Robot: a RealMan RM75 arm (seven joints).
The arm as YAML. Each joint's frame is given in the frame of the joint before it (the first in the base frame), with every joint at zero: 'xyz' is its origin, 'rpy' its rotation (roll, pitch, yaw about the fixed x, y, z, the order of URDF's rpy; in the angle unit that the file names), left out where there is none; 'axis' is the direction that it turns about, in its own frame. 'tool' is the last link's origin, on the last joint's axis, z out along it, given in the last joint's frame.
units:
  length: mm
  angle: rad
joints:
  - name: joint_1
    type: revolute
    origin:
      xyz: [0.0, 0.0, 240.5]
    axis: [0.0, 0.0, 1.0]
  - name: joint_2
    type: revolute
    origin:
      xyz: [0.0, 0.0, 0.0]
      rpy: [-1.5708, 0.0, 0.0]
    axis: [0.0, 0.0, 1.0]
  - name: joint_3
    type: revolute
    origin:
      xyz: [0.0, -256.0, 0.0]
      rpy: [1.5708, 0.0, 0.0]
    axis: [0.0, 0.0, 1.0]
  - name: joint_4
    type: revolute
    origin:
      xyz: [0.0, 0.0, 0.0]
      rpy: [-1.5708, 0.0, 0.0]
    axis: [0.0, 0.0, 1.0]
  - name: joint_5
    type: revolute
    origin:
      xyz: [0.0, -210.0, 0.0]
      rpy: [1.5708, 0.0, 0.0]
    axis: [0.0, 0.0, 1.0]
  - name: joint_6
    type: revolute
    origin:
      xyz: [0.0, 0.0, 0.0]
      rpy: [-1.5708, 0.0, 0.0]
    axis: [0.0, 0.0, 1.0]
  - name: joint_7
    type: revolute
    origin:
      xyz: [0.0, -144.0, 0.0]
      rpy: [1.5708, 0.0, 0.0]
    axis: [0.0, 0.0, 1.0]
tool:
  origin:
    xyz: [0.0, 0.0, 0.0]
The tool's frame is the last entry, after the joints.
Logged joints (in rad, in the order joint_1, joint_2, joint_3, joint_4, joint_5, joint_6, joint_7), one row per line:
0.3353, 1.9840, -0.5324, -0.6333, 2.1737, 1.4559, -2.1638
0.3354, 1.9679, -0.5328, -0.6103, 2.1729, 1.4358, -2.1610
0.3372, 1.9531, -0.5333, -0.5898, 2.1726, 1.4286, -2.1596
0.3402, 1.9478, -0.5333, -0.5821, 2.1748, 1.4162, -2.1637
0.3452, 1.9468, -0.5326, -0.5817, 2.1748, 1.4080, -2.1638
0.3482, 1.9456, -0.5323, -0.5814, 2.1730, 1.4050, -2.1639
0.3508, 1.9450, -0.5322, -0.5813, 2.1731, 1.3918, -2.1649
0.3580, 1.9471, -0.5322, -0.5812, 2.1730, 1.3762, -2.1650
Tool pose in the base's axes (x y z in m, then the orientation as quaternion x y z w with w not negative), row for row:
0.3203, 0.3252, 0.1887, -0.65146, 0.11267, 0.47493, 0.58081
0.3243, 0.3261, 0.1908, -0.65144, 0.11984, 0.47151, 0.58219
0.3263, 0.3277, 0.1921, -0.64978, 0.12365, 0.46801, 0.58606
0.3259, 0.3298, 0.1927, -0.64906, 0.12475, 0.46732, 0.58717
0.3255, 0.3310, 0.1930, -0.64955, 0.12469, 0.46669, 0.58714
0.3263, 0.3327, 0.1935, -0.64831, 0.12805, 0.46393, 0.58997
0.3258, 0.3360, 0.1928, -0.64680, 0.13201, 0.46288, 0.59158
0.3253, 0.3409, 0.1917, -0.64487, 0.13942, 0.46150, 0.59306
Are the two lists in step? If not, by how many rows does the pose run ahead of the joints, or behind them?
The pose runs 1 row ahead of the joints: the pose in row i belongs to the joints in row i + 1.
